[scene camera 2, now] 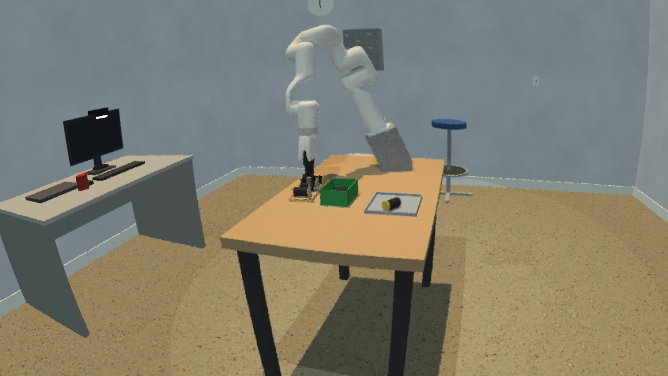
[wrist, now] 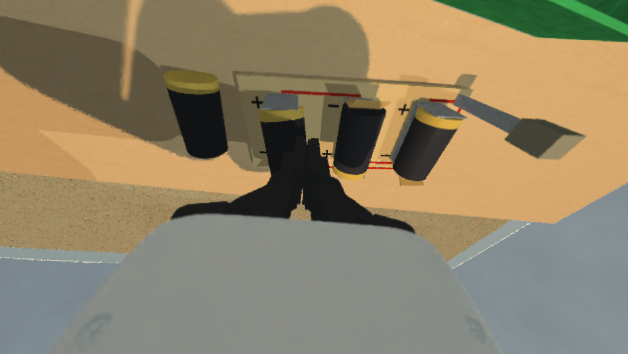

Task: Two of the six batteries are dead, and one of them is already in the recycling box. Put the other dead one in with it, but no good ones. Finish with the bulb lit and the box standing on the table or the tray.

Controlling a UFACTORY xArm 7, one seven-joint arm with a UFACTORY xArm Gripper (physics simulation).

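Frame: origin at the arm's base, x left, y ahead, z down, level; centimetres.
Seen in the pictures: gripper, fingertip midpoint: (wrist: 304, 154); arm's base, link origin: (scene camera 2: 379, 130).
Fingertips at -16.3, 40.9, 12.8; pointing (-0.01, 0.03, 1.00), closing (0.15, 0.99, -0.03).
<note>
Pixels of each thing's top centre, then the offset from my fingertips to it, as dx, dy, dz. "*": a spot on its surface instead. Level surfaces: height alone.
- battery board, surface spot: (wrist: 316, 117) * +1.4, +0.8, +4.4
- middle battery, top centre: (wrist: 360, 152) (scene camera 2: 306, 182) +0.9, +4.5, +0.8
- right battery, top centre: (wrist: 433, 155) (scene camera 2: 302, 187) +2.4, +10.8, +0.8
- black-and-gold battery, top centre: (wrist: 191, 125) -1.1, -8.7, +2.0
- green recycling box, top centre: (scene camera 2: 339, 184) +16.4, +7.6, -0.6
- tray, top centre: (scene camera 2: 394, 201) +37.5, +7.1, +4.2
- grey block, surface spot: (wrist: 545, 139) * +6.6, +11.8, -3.3
- wooden table's, surface height: dz +5.4
My gripper (scene camera 2: 308, 175) (wrist: 304, 154) is shut and empty, its fingertips low over the battery board (wrist: 316, 117), between two seated batteries. One battery (wrist: 281, 132) is partly hidden by the fingers; beside it are a middle battery (wrist: 360, 137) with its gold end toward the gripper body and a right battery (wrist: 429, 142). Another black-and-gold battery (wrist: 197, 120) is off the board's left end. The green recycling box (scene camera 2: 338, 196) (wrist: 585, 22) stands on the table with something dark inside. One battery (scene camera 2: 392, 203) lies on the tray (scene camera 2: 411, 204). I cannot make out the bulb or its state.
A grey block (wrist: 545, 139) on a bar projects from the board's right end in the wrist view. The wooden table's (scene camera 2: 300, 232) long edge runs close behind the batteries. A desk (scene camera 2: 170, 162) with a monitor (scene camera 2: 95, 137) stands at the left, a blue stool (scene camera 2: 449, 124) behind at the right.
</note>
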